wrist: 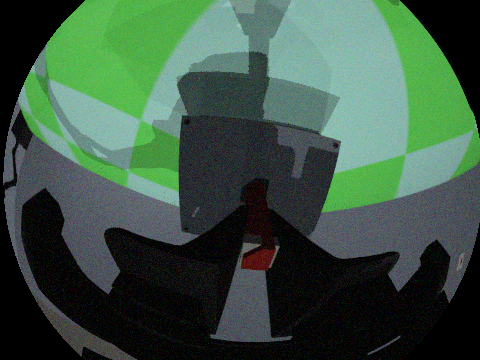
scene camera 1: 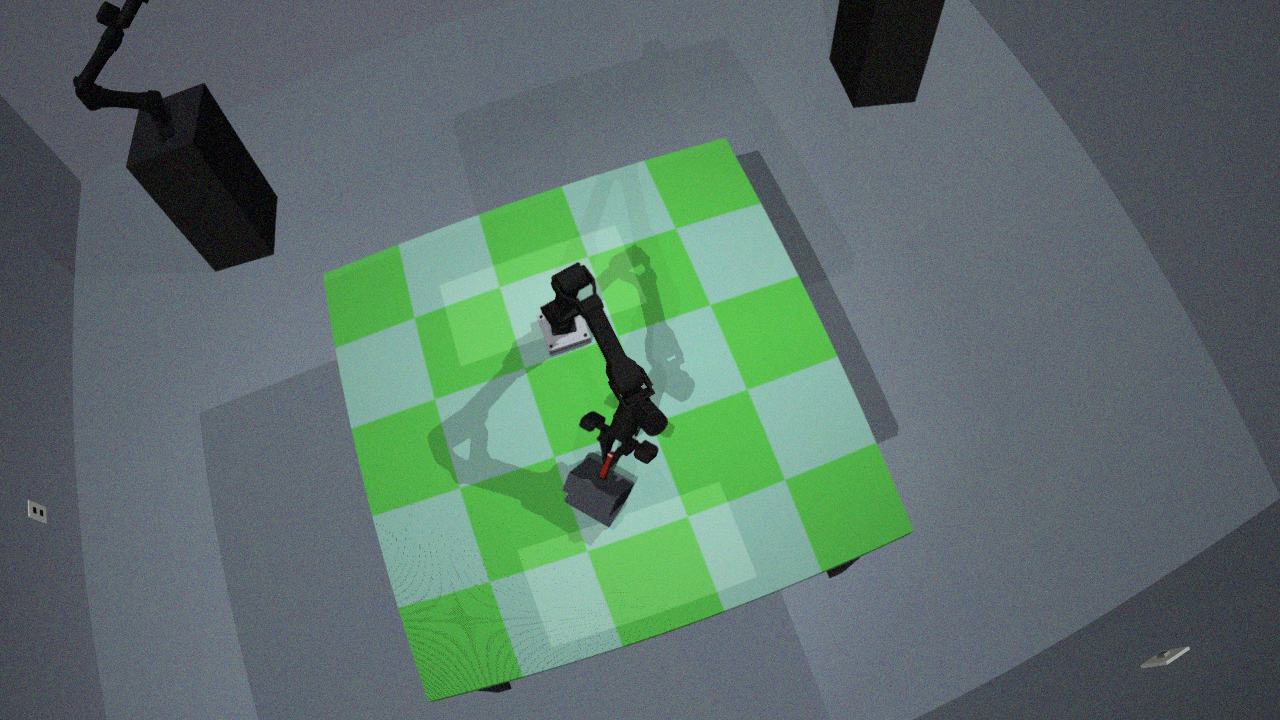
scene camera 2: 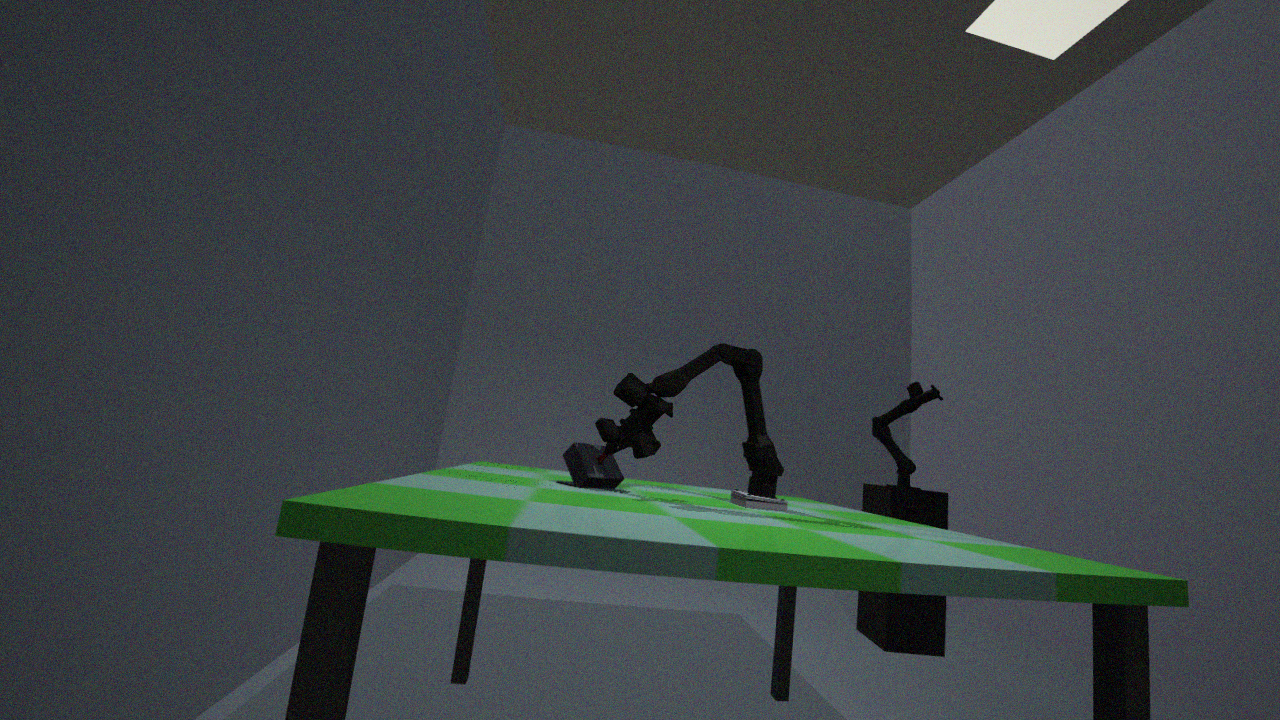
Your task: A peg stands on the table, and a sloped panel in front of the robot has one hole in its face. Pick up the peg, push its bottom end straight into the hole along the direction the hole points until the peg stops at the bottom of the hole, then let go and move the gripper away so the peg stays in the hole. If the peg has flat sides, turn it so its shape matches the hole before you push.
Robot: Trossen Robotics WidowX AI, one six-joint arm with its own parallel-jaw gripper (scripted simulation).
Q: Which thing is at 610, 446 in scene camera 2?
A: My gripper.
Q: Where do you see a sloped panel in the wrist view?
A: At 218, 156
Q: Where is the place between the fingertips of my gripper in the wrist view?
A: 255, 213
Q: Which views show my gripper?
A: The wrist view, scene camera 1 and scene camera 2: all of them.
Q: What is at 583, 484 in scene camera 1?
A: A sloped panel.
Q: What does my gripper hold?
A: A red peg.
